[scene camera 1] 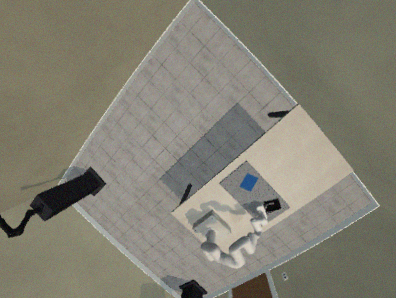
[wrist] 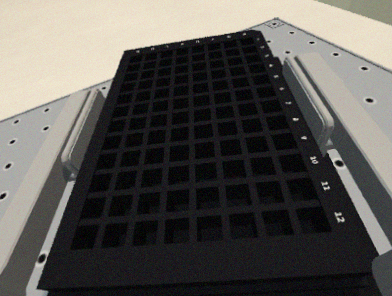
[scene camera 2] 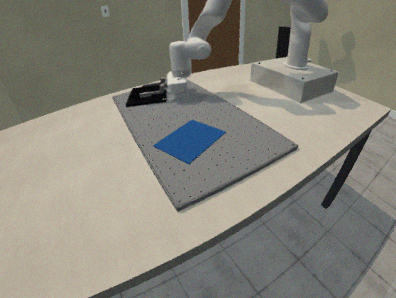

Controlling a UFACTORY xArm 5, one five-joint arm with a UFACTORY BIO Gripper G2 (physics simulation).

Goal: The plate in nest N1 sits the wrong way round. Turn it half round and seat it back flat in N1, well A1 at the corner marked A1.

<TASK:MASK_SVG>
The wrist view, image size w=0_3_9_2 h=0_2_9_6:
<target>black well plate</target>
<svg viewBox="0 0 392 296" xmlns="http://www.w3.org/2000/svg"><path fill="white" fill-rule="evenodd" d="M261 31L246 30L124 50L36 289L51 291L51 296L228 296L358 289L372 286L368 275L373 274L373 259Z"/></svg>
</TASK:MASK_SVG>
